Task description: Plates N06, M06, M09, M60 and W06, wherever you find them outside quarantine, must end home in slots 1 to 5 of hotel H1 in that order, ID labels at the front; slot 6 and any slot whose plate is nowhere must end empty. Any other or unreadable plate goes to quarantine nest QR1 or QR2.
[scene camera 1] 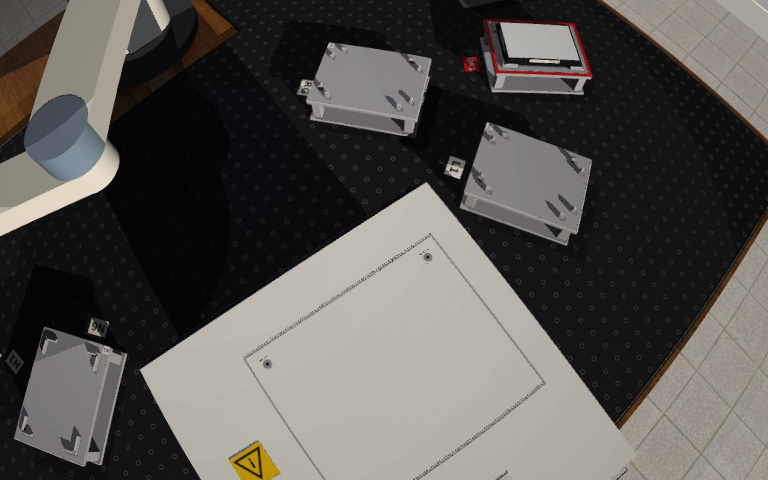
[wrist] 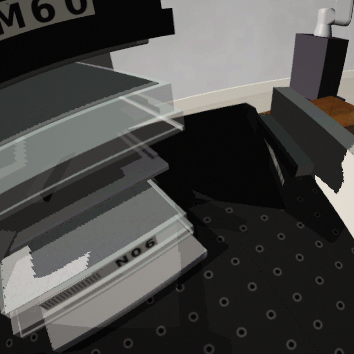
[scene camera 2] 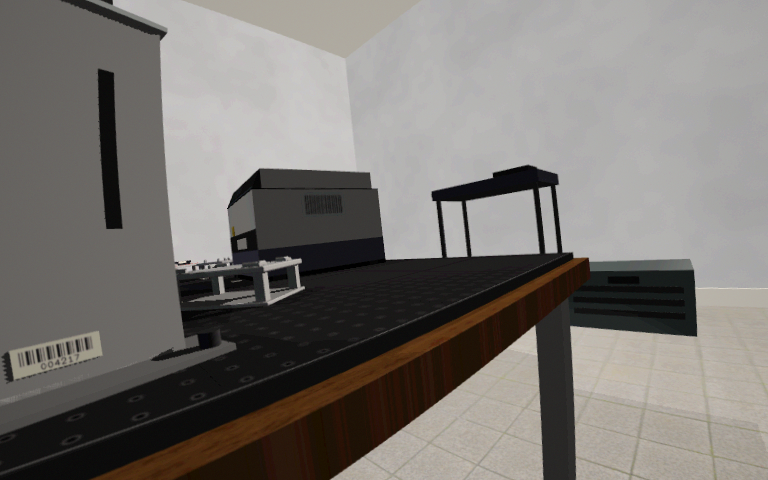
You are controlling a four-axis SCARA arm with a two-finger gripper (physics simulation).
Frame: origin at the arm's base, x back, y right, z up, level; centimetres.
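Seen in the pictures: gripper, fingertip midpoint: (wrist: 162, 114); arm's base, link origin: (scene camera 1: 138, 39).
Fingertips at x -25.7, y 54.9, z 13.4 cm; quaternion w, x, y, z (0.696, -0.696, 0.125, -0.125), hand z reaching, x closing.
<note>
Offsets run from my fingertips to a thing's top centre. "*": to the spot under its first point. Level surfaces: height alone.
In the wrist view my gripper (wrist: 162, 114) is open: one finger shows at the right, and the other is hidden behind the plates at the left. The hotel's plates are very close at the left. Dark plate M60 {* dy -5.4, dx -3.4, dz +4.5 cm} (wrist: 45, 37) is highest, a clear plate {dy +0.5, dx -6.4, dz +2.9 cm} (wrist: 95, 132) with no readable label is below it, and clear plate N06 {dy +0.5, dx -6.4, dz -2.4 cm} (wrist: 135, 255) is lowest. A dark slab {* dy -3.0, dx -2.0, dz -1.4 cm} (wrist: 145, 180) between the clear plates shows no label. The labels M06, M09 and W06 do not show. A black plate with a white top {dy -101.4, dx -31.1, dz -5.7 cm} (scene camera 1: 539, 42) sits in red-rimmed nest QR1 {dy -101.4, dx -31.1, dz -6.5 cm} (scene camera 1: 538, 73).
In scene view 1, the arm's elbow (scene camera 1: 67, 135) is at upper left. Nests RG {dy -76.2, dx -18.8, dz -6.1 cm} (scene camera 1: 368, 82), L1 {dy -81.7, dx -45.7, dz -6.1 cm} (scene camera 1: 529, 175) and N6 {dy -13.9, dx -26.6, dz -6.5 cm} (scene camera 1: 62, 390) show no plate on top. A large pale cabinet {dy -45.0, dx -56.5, dz +13.1 cm} (scene camera 1: 396, 339) fills the lower middle. A grey instrument {* dy -30.6, dx -52.5, dz +0.6 cm} (scene camera 2: 317, 220) stands on the table {dz -12.1 cm} (scene camera 2: 396, 305).
</note>
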